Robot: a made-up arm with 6 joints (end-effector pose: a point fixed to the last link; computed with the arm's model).
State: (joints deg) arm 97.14 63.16 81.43 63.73 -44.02 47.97
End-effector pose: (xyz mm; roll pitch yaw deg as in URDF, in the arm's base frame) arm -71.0 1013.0 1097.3 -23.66 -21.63 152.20
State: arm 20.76 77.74 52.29 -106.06 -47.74 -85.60
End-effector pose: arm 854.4 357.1 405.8 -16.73 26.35 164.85
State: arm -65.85 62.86 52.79 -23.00 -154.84 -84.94
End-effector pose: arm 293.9 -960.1 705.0 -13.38 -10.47 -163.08
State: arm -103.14 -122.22 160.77 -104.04 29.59 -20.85
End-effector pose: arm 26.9 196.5 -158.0 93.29 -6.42 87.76
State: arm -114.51 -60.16 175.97 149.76 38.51 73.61
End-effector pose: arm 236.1 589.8 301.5 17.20 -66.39 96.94
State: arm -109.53 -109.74 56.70 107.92 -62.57 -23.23
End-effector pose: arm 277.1 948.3 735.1 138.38 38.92 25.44
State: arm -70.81 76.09 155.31 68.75 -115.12 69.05
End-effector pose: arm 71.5 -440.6 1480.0 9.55 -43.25 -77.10
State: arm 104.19 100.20 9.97 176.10 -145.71 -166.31
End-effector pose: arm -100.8 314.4 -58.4 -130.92 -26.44 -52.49
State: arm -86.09 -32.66 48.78 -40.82 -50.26 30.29
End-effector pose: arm -100.8 -30.6 1695.9 -134.59 -49.72 153.21
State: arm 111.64 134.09 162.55 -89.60 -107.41 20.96
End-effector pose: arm -323.5 879.6 731.2 146.36 -10.83 123.53
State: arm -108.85 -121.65 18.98 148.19 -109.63 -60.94
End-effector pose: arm 261.8 769.0 985.9 83.75 22.89 -8.35
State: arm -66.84 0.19 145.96 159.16 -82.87 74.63
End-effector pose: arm -226.8 510.5 1445.3 50.47 -49.17 161.83
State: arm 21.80 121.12 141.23 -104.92 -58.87 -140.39
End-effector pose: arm 867.3 369.5 701.9 -47.98 13.13 175.27
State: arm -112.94 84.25 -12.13 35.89 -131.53 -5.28
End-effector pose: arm -230.4 -228.7 25.8 -83.98 37.05 156.68
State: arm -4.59 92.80 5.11 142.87 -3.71 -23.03
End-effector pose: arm 412.6 -16.6 -23.5 58.61 -3.36 77.63
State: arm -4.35 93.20 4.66 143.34 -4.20 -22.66
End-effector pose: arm 401.6 -13.3 -26.7 59.03 -2.96 78.68
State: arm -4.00 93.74 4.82 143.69 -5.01 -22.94
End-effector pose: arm 396.5 -9.9 -30.0 58.69 -2.53 79.11
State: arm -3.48 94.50 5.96 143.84 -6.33 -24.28
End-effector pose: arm 400.9 -6.3 -33.4 57.10 -2.09 78.49
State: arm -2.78 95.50 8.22 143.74 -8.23 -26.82
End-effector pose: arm 416.3 -2.3 -36.8 54.03 -1.81 76.65
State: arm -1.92 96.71 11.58 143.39 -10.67 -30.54
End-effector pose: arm 442.4 2.5 -39.1 49.51 -2.11 73.58
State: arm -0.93 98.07 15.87 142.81 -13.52 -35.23
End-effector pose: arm 477.5 8.6 -38.8 43.86 -3.47 69.61
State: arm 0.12 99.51 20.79 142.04 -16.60 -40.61
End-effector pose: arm 518.2 16.1 -35.1 37.66 -6.24 65.16
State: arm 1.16 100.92 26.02 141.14 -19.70 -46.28
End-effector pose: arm 561.5 24.7 -27.0 31.52 -10.46 60.84
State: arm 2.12 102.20 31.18 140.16 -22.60 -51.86
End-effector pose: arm 603.8 33.8 -14.8 25.99 -15.75 57.05
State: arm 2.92 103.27 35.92 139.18 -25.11 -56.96
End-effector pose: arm 642.3 42.3 0.1 21.41 -21.48 54.01
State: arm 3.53 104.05 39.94 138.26 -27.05 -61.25
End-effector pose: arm 675.0 49.3 16.2 17.93 -26.92 51.75
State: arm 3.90 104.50 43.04 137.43 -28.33 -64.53
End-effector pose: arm 701.2 53.9 31.7 15.57 -31.49 50.07
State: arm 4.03 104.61 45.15 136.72 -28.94 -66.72
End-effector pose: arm 721.0 55.5 45.3 14.22 -34.85 48.82
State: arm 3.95 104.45 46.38 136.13 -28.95 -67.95
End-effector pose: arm 735.2 54.3 56.4 13.74 -37.00 47.82
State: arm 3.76 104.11 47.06 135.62 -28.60 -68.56
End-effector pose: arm 746.2 51.5 65.8 13.76 -38.36 46.98
